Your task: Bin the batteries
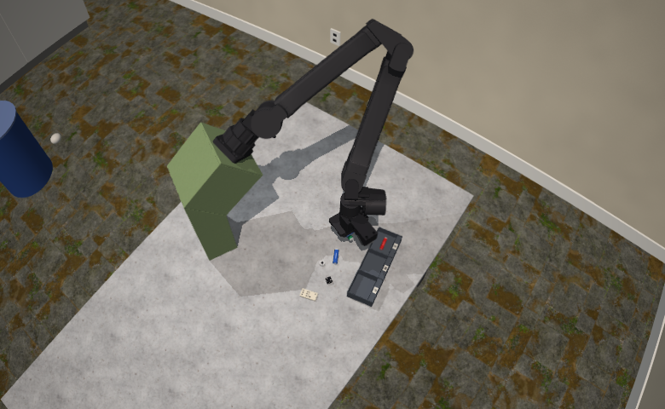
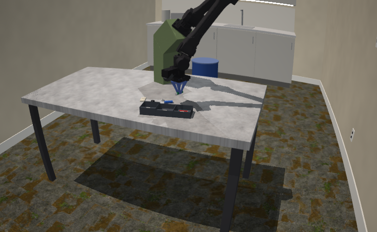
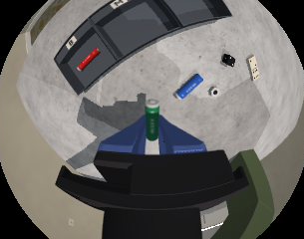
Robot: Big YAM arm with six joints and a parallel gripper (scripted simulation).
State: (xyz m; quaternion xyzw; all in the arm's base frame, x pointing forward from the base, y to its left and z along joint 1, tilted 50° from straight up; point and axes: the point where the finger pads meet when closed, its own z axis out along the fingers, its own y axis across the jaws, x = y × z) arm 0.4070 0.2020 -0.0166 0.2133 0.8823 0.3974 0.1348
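The red battery lies 100 mm ahead of my hand, 70 mm to the left of it and 60 mm below it. Round my hand: white ring-shaped piece (10 mm behind, 110 mm to the right, 70 mm below); green battery (right at my hand); blue battery (60 mm to the right, 60 mm below).
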